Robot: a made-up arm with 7 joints.
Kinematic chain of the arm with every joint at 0, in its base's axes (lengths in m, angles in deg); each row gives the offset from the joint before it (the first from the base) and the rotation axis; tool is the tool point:
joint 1: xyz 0 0 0.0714 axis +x
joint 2: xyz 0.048 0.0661 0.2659 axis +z
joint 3: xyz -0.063 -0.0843 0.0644 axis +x
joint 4: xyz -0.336 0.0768 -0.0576 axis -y
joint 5: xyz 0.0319 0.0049 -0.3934 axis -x
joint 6: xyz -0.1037 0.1 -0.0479 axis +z
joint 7: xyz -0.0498 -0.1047 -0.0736 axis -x
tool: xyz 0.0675 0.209 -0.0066
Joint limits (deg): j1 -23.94..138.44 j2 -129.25..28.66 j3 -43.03..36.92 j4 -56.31..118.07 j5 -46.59..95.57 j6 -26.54..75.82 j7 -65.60..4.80
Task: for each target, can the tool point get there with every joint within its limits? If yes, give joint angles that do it. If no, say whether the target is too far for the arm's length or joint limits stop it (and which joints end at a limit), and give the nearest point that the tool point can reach.
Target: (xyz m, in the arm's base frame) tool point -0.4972 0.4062 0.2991
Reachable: yes | joints 29.88 -19.51 2.35 -27.46 -15.56 22.74 -28.56
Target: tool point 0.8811 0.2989 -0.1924
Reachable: no: joint limits stop it (at a limit: joint 1, joint 2, joint 3, joint 7) | nearest point 0.8121 0.3199 -0.1532 | short by 0.082 m
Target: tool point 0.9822 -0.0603 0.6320
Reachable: no: joint limits stop it (at a limit: joint 2, joint 3, joint 7) | nearest point 0.8764 -0.0600 0.6292 | short by 0.106 m
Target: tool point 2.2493 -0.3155 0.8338
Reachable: no: too far | nearest point 0.8704 -0.2423 0.6570 | short by 1.392 m
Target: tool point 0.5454 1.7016 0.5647
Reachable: no: too far | nearest point 0.3363 1.0131 0.3651 | short by 0.747 m
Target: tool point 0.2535 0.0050 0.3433
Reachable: yes | joints 13.63 -96.01 13.15 83.39 -16.79 -16.41 -24.49
